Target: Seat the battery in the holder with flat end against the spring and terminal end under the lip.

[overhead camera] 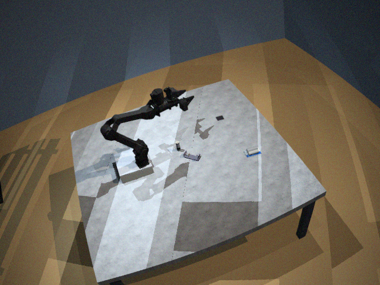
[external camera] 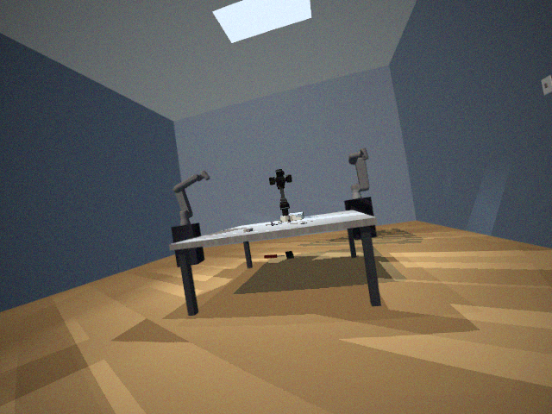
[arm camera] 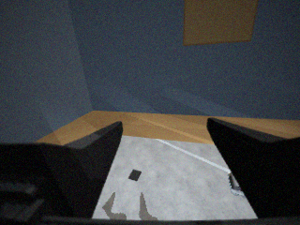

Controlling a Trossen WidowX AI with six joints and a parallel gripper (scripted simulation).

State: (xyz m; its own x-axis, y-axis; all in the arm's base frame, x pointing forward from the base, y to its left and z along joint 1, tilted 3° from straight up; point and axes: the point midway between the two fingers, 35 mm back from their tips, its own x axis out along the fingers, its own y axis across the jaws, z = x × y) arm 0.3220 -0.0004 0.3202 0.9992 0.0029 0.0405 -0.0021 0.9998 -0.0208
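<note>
The battery is 12 cm behind my gripper tip, 2 cm to the left of it and 33 cm below it. Also, from my gripper tip: dark block 24 cm ahead, 10 cm to the left, 36 cm below.
</note>
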